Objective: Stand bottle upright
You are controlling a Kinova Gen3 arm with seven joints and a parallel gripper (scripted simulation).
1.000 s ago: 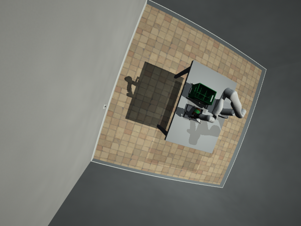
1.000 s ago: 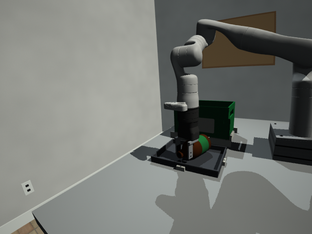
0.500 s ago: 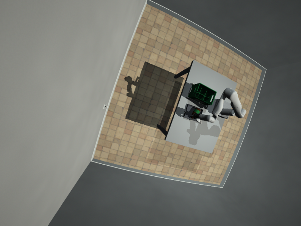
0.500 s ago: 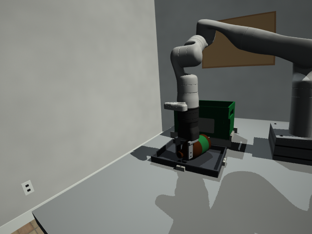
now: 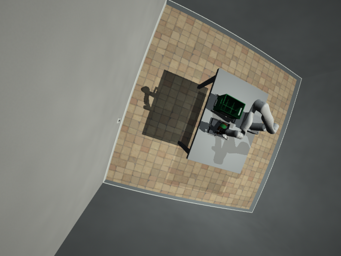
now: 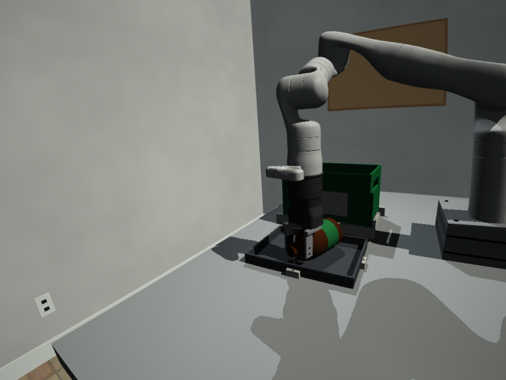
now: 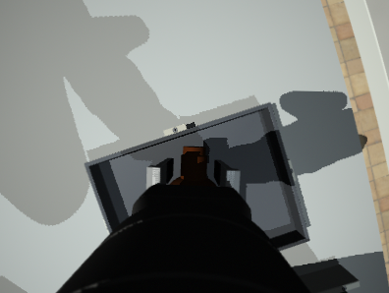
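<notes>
Right now the brown bottle is 1 cm behind my hand, 5 cm to the right of it and 1 cm below it. The rest, counted from my hand: green crate: 7 cm ahead, 30 cm to the right, 4 cm above; then black tray: 5 cm to the right, 3 cm below.
</notes>
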